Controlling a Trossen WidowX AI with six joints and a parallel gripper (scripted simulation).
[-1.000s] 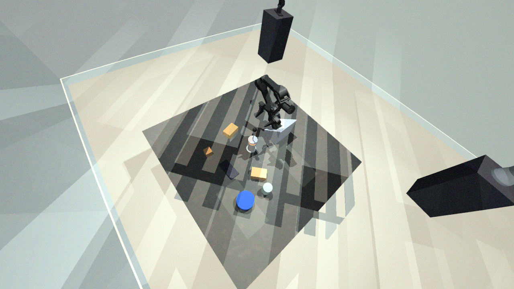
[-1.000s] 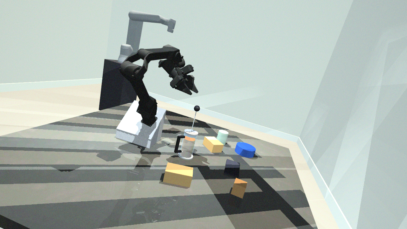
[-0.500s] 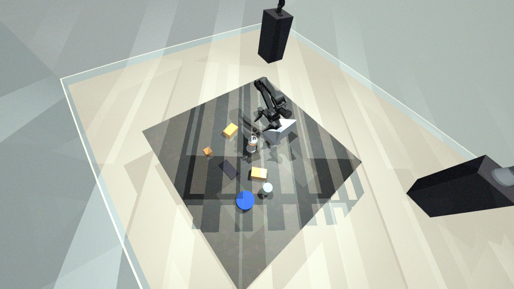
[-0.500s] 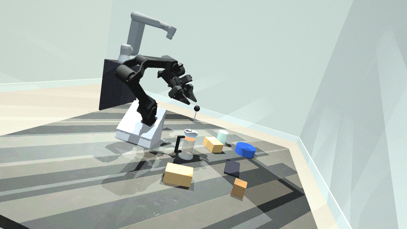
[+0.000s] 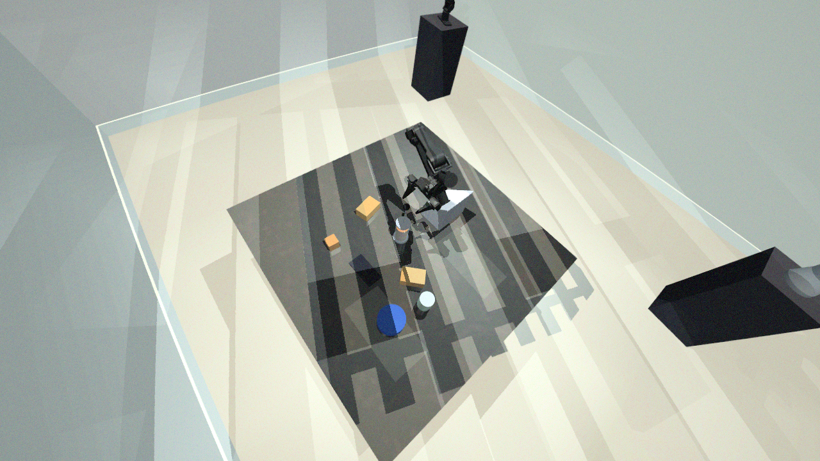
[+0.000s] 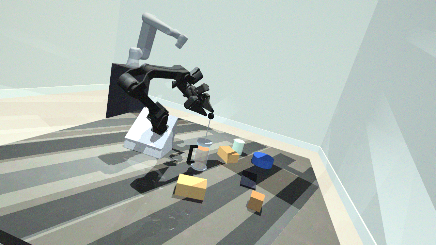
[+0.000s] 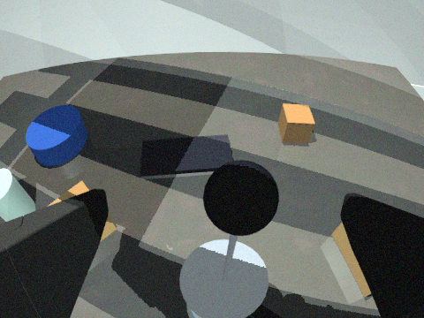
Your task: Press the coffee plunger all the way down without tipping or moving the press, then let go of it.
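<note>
My gripper tip is 14 cm above the glass coffee press and 2 cm to the left of it. Also, from my gripper tip: pale green cylinder: 33 cm to the left, 23 cm below, 11 cm ahead; then dark flat slab: 26 cm below, 25 cm ahead, 6 cm to the left; then orange cube: 31 cm ahead, 24 cm below, 13 cm to the right.
</note>
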